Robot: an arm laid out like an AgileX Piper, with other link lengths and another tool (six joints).
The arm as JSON. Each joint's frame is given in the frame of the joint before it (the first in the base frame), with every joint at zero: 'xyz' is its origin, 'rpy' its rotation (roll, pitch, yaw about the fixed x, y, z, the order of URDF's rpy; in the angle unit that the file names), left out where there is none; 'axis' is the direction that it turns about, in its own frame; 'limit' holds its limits. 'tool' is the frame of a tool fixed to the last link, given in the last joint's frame.
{
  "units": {
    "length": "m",
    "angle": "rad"
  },
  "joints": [
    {
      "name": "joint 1",
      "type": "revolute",
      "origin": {
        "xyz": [
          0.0,
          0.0,
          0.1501
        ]
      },
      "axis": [
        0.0,
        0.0,
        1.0
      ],
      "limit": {
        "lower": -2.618,
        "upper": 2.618
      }
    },
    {
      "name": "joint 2",
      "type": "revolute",
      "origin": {
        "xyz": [
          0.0,
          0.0,
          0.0
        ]
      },
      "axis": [
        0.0,
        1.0,
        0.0
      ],
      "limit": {
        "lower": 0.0,
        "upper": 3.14
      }
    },
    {
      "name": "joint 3",
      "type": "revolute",
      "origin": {
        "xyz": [
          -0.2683,
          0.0,
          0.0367
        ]
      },
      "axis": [
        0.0,
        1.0,
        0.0
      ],
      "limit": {
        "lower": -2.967,
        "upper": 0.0
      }
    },
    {
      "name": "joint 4",
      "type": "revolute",
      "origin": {
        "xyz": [
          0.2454,
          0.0,
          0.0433
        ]
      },
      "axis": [
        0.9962,
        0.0,
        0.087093
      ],
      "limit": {
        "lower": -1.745,
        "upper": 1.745
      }
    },
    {
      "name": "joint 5",
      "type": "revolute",
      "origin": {
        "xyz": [
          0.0,
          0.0,
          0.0
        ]
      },
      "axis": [
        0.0,
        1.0,
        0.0
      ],
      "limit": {
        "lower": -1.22,
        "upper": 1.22
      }
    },
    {
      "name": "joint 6",
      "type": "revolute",
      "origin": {
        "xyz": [
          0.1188,
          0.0,
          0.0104
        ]
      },
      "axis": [
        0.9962,
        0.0,
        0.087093
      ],
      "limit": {
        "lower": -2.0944,
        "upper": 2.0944
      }
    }
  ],
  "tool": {
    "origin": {
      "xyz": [
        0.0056,
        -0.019,
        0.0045
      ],
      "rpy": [
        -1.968,
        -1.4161,
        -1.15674
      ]
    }
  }
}
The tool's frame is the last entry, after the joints.
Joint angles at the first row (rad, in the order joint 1, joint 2, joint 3, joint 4, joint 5, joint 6):
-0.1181, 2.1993, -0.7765, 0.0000, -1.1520, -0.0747
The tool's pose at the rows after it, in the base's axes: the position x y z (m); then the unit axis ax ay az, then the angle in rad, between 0 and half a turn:
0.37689, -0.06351, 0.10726, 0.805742, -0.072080, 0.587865, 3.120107
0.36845, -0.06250, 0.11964, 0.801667, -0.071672, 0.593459, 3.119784
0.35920, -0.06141, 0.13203, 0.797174, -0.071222, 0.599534, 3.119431
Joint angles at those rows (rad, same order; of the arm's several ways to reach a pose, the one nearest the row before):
-0.1181, 2.1334, -0.7283, 0.0000, -1.1520, -0.0747
-0.1181, 2.0770, -0.6859, 0.0000, -1.1520, -0.0747
-0.1181, 2.0182, -0.6422, 0.0000, -1.1520, -0.0747

